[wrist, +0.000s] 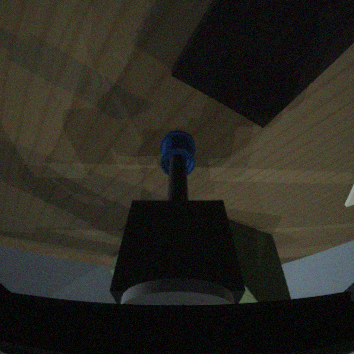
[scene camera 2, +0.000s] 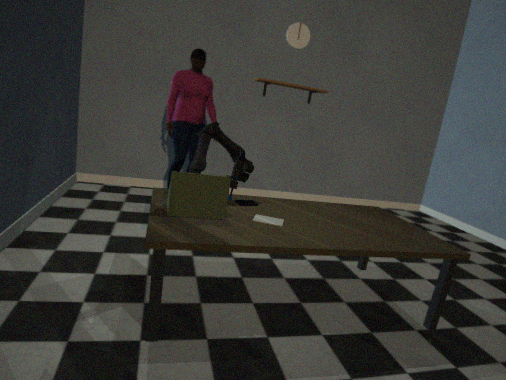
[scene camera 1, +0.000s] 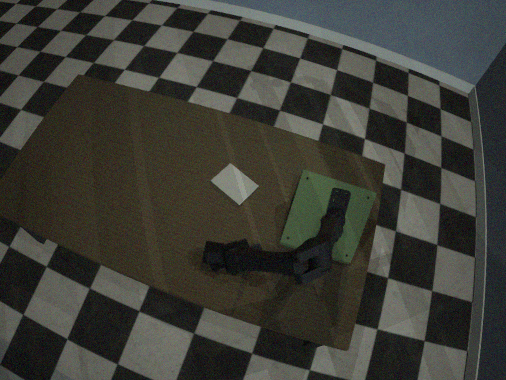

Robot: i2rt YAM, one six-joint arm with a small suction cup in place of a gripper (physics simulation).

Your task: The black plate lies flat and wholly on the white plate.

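Frame: origin at the arm's base, x ahead, y left, z up, level; metres.
Seen in the pictures: hand, its tool point: (wrist: 177,146) (scene camera 2: 229,200); arm's base, origin of its link: (scene camera 2: 194,185) (scene camera 1: 335,215).
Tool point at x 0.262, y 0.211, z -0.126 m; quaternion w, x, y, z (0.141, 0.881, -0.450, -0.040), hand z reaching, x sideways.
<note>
Pixels of each thing's top centre, then the offset from my tool point to it. Level surfaces: height alone.
- black plate, centre of its top: (wrist: 290,26) (scene camera 2: 246,202) dx +0.112, dy +0.000, dz -0.005 m
- white plate, centre of its top: (scene camera 1: 234,183) (scene camera 2: 268,219) dx +0.143, dy -0.311, dz -0.009 m
- brown table, height of its surface: dz -0.014 m
The black plate (scene camera 2: 246,203) (wrist: 265,55) lies flat on the table beside my suction cup, apart from the white plate. In scene camera 1 it cannot be made out near the dark arm. The white plate (scene camera 1: 235,184) (scene camera 2: 268,220) lies flat on the table with its top bare; a corner of the white plate (wrist: 350,196) shows at the right edge of the wrist view. My blue suction cup (scene camera 2: 230,198) (wrist: 178,150) is open and empty, low over bare wood just off the black plate's near corner. In scene camera 1 the cup is hidden under the arm.
A green block (scene camera 1: 300,210) (scene camera 2: 197,196) (wrist: 260,255) stands at one end of the brown table (scene camera 1: 110,175) (scene camera 2: 350,227), close to the arm. A person in pink (scene camera 2: 192,97) stands behind the table. A shelf (scene camera 2: 291,85) hangs on the wall.
</note>
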